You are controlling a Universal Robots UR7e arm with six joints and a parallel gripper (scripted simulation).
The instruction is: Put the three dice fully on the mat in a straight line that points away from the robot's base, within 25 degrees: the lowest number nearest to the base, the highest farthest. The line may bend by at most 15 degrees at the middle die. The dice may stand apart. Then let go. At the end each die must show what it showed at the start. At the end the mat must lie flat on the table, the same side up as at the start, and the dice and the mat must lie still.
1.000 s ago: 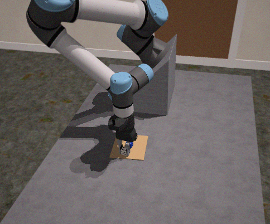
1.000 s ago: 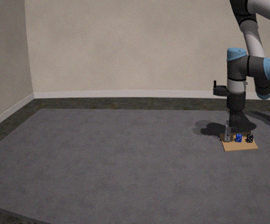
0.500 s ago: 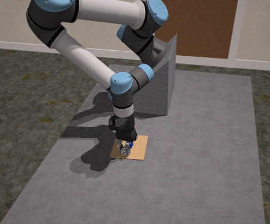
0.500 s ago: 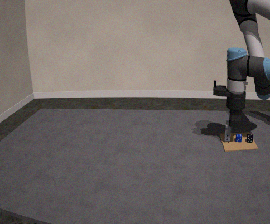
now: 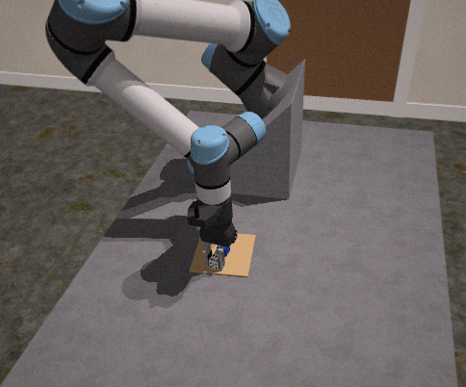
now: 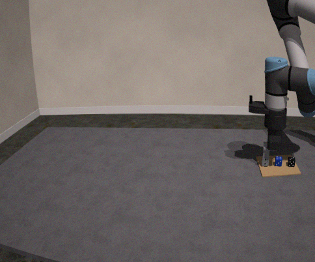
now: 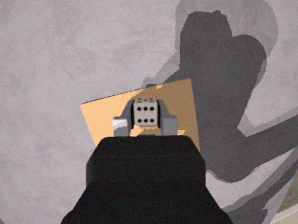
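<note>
The white die lies 1 cm below my hand. Also, from my hand: tan mat (5 cm behind, 2 cm below); black die (10 cm behind, 1 cm below); blue die (5 cm behind, 1 cm below).
</note>
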